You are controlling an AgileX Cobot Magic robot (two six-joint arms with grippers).
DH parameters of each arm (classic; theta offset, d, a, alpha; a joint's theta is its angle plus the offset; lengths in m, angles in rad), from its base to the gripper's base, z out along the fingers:
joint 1: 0 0.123 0 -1.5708
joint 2: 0.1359 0 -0.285 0
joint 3: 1.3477 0 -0.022 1.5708
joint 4: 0 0.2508 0 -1.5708
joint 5: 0 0 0.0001 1.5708
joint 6: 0 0.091 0 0
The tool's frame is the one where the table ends.
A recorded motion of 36 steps. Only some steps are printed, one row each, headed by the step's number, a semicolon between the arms.
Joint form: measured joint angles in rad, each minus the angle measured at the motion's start. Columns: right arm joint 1, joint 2, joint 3, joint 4, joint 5, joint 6; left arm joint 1, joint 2, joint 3, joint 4, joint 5, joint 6.
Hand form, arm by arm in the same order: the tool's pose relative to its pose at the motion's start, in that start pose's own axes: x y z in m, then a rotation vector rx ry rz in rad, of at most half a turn. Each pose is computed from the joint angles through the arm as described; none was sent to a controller.
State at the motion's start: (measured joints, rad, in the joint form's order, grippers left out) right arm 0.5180 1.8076 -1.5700 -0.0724 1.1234 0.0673; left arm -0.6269 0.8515 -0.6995 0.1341 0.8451 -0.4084
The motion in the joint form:
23: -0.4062 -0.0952 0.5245 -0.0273 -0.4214 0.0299; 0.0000 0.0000 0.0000 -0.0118 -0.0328 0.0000
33: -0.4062 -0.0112 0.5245 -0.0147 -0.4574 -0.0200; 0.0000 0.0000 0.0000 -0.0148 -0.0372 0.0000
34: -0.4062 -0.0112 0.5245 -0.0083 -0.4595 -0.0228; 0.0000 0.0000 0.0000 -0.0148 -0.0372 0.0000
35: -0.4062 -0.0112 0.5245 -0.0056 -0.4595 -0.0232; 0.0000 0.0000 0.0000 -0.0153 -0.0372 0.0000
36: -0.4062 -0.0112 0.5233 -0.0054 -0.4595 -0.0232; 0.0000 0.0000 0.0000 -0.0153 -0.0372 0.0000
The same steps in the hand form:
23: 0.1040 -0.1275 0.0739 0.1179 0.0282 0.3725; -0.0024 -0.0019 0.0000 0.0210 -0.0266 -0.0080
33: 0.1048 -0.1279 0.1019 0.0976 0.0767 0.3304; -0.0027 -0.0022 -0.0001 0.0248 -0.0298 -0.0100
34: 0.1045 -0.1276 0.1020 0.0940 0.0740 0.3327; -0.0027 -0.0022 -0.0001 0.0248 -0.0298 -0.0100
35: 0.1045 -0.1274 0.1020 0.0924 0.0737 0.3345; -0.0027 -0.0023 -0.0001 0.0251 -0.0297 -0.0104
36: 0.1042 -0.1275 0.1018 0.0925 0.0725 0.3346; -0.0027 -0.0023 -0.0001 0.0251 -0.0297 -0.0104

